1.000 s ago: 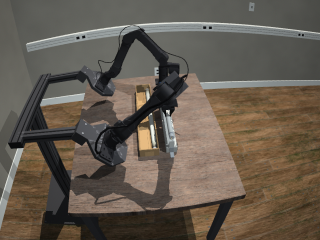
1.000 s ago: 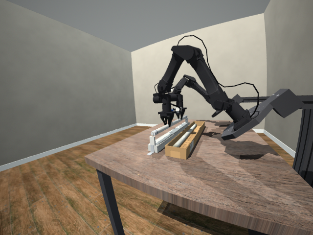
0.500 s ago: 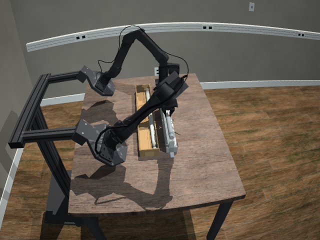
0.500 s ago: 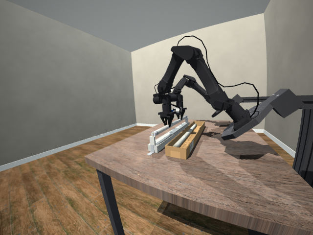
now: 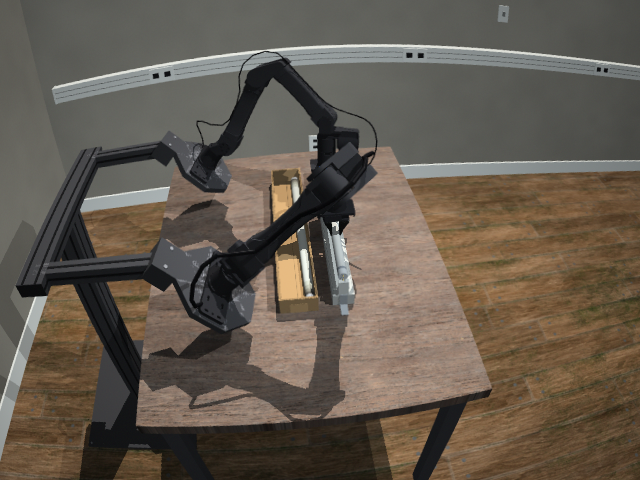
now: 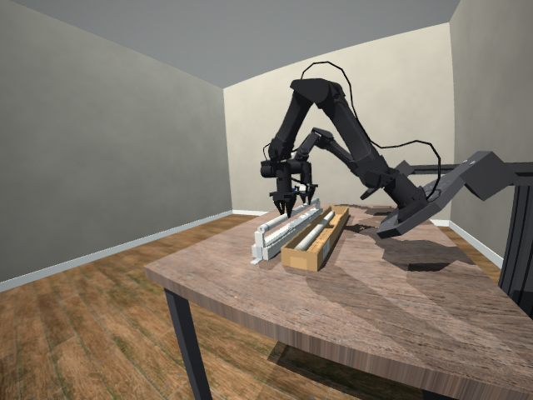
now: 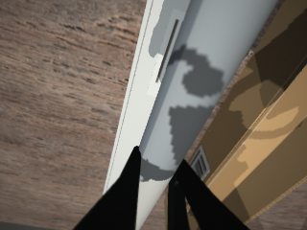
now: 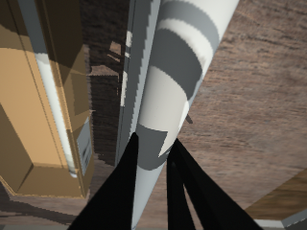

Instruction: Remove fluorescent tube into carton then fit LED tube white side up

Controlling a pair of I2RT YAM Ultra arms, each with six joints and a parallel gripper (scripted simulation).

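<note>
The LED tube lies 2 cm ahead of my right hand, 12 cm to the left of it and 1 cm below it. Round my right hand: old fluorescent tube (8 cm behind, 13 cm to the left, 8 cm below); light fixture (2 cm ahead, 12 cm to the left, 5 cm below); carton (11 cm behind, 13 cm to the left, 7 cm below).
Right now the LED tube is 2 cm behind my left hand and 12 cm to the right of it. From my left hand the other things lie so: old fluorescent tube 11 cm behind, 11 cm to the right, 8 cm below; then light fixture 2 cm behind, 12 cm to the right, 4 cm below; then carton 14 cm behind, 10 cm to the right, 7 cm below.
</note>
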